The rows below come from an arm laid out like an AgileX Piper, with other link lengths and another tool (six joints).
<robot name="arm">
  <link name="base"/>
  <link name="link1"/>
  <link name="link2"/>
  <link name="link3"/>
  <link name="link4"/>
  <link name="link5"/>
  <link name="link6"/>
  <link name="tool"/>
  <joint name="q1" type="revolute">
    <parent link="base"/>
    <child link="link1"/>
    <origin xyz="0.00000 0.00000 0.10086" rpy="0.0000 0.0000 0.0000"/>
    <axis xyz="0 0 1"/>
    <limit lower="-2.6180" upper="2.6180"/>
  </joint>
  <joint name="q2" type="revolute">
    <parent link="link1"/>
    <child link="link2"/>
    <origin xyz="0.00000 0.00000 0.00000" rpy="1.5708 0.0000 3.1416"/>
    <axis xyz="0 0 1"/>
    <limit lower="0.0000" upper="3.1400"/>
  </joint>
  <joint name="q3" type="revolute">
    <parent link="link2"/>
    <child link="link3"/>
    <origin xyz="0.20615 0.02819 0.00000" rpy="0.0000 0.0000 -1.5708"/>
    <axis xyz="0 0 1"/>
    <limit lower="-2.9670" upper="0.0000"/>
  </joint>
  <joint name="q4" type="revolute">
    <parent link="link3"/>
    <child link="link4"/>
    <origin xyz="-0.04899 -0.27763 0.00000" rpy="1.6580 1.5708 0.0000"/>
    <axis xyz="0 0 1"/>
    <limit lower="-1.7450" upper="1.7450"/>
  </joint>
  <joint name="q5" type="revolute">
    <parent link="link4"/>
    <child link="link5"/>
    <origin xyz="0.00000 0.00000 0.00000" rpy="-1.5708 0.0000 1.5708"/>
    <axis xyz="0 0 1"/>
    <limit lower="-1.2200" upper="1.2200"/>
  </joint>
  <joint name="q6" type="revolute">
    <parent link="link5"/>
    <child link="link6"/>
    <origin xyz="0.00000 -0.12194 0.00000" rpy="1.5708 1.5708 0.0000"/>
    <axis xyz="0 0 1"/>
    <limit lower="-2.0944" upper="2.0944"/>
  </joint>
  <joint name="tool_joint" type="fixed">
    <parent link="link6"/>
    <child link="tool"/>
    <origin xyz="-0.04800 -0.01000 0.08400" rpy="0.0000 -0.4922 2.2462"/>
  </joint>
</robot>
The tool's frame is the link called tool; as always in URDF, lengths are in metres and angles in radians.
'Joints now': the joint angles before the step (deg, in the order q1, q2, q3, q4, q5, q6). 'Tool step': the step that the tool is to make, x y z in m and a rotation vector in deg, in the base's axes. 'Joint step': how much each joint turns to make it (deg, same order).
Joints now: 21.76, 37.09, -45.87, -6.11, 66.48, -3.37
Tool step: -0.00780, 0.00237, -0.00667, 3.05, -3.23, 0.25
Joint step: -0.01, -7.09, 6.69, 1.42, -3.70, 0.54
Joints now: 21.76, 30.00, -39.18, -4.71, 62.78, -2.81
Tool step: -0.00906, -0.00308, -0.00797, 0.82, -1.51, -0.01
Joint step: 0.00, -5.89, 4.78, 0.14, -0.59, 0.12
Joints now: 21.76, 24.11, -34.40, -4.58, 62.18, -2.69
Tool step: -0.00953, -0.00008, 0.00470, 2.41, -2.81, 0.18
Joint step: -0.01, -6.50, 3.13, 1.11, -0.12, 0.20
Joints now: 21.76, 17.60, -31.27, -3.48, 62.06, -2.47
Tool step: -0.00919, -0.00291, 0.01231, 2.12, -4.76, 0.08
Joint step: 0.01, -7.56, 2.35, 0.21, 0.00, 0.01
